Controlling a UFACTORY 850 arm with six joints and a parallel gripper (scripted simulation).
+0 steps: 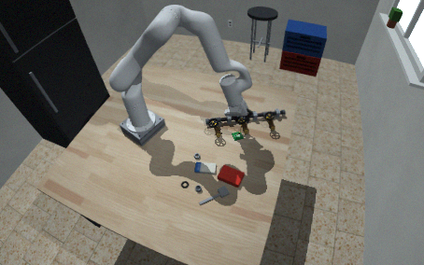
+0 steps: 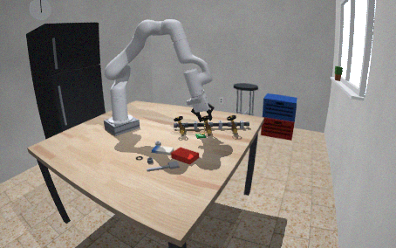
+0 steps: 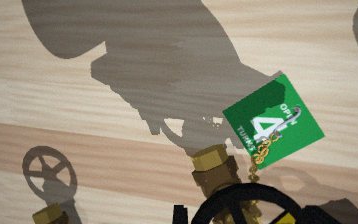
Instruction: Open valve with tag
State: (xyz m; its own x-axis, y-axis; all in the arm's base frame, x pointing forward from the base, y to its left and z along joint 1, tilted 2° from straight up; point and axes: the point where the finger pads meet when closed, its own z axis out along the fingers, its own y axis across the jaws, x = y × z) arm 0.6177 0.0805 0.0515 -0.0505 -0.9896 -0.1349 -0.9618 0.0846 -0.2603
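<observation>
The green tag is 3 cm behind my hand, 5 cm to the right of it and 10 cm below it. Also, from my hand: grey scraper (6 cm behind, 44 cm to the right, 10 cm below); then red box (1 cm behind, 33 cm to the right, 9 cm below); then white block (15 cm behind, 30 cm to the right, 10 cm below).
</observation>
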